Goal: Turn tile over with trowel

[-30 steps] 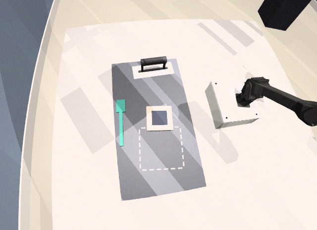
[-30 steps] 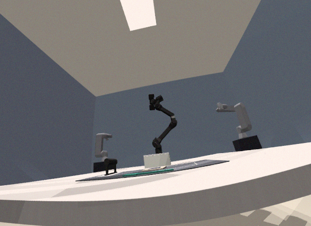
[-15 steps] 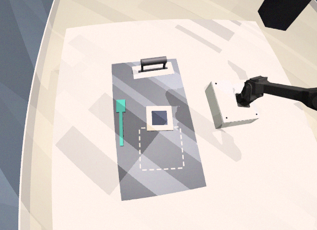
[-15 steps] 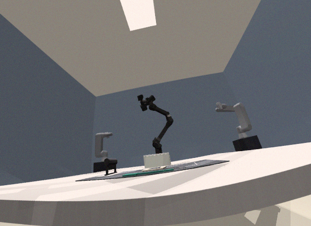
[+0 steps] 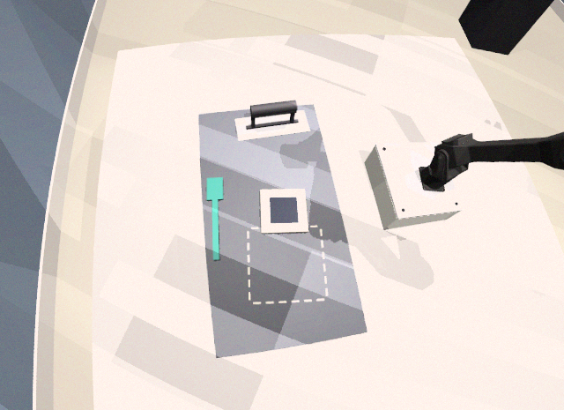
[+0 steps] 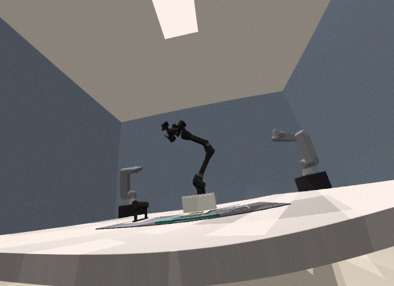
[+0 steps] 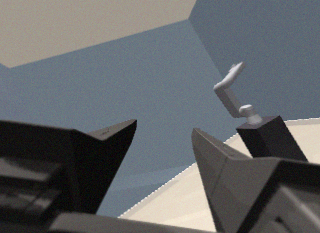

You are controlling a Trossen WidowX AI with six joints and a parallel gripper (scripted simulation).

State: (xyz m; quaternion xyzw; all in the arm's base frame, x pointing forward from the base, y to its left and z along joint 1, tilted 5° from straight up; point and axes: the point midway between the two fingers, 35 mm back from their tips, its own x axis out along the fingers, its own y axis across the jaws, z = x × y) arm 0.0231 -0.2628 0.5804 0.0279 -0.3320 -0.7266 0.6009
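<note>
The dark-handled float is 410 mm ahead of my gripper tip, 90 mm to the left of it and 640 mm below it. From my gripper tip the other things lie so: teal trowel: 570 mm ahead, 350 mm to the left, 670 mm below; then tile: 400 mm ahead, 350 mm to the left, 670 mm below.
</note>
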